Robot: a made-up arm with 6 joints.
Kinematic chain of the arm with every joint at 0, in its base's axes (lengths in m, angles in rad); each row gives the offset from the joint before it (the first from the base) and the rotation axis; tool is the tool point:
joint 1: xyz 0 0 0.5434 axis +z
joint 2: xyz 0.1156 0 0 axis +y
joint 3: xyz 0 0 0.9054 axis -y
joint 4: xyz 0 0 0.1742 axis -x
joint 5: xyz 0.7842 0 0 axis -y
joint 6: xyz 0.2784 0 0 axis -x
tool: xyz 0 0 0
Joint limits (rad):
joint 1: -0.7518..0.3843
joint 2: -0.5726..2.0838
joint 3: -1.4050..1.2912
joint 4: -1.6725..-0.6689
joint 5: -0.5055..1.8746
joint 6: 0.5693..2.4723
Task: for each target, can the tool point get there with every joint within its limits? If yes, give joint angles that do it. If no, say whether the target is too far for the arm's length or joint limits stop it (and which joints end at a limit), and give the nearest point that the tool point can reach.
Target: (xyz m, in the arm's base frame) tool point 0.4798 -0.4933 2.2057
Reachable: yes | joints -0.6278 -0.1726 0.3894 -0.8902 0.5736 2.0198
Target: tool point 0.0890 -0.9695 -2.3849
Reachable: no: too far | nearest point 0.5372 -0.6389 -0.9615 | short by 1.528 m
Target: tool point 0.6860 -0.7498 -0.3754
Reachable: yes | joints -0.6288 1.5183 -0.4074 -0.9696 1.0841 2.3287
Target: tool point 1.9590 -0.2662 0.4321
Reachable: yes | joints -0.1285 1.2494 0.6984 -0.8211 0.0636 1.7619
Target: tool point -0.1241 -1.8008 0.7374
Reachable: no: joint limits stop it (at a limit: joint 1) | nearest point 0.6420 -0.9814 0.7374 | short by 1.122 m
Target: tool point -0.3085 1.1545 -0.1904
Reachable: no: joint limits stop it (at a limit: joint 2, joint 4, joint 5) | nearest point -0.0475 0.1777 -0.0741 | short by 1.018 m
